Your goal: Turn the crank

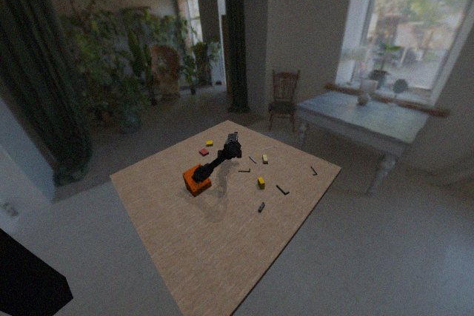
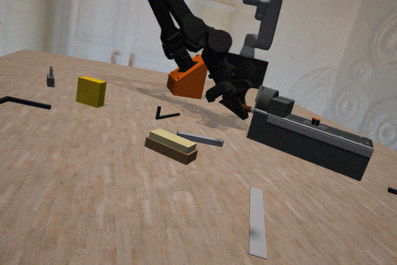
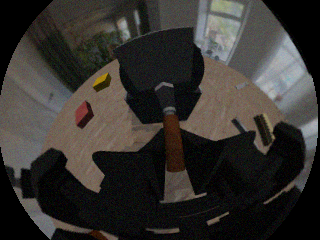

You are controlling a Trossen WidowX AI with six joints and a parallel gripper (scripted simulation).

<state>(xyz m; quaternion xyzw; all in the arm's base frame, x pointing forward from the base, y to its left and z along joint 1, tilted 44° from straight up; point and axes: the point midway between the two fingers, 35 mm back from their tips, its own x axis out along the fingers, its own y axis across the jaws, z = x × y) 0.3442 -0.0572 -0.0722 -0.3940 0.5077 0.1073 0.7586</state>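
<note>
My gripper tip is now 2 cm past the brown crank handle, 1 cm to the left of it and 3 cm below it. Also, from my gripper tip: red pointer 13 cm ahead, 9 cm to the left, 5 cm above; red block 7 cm behind, 25 cm to the left, 2 cm below; grey bar 8 cm ahead, 17 cm to the right, 3 cm below.
</note>
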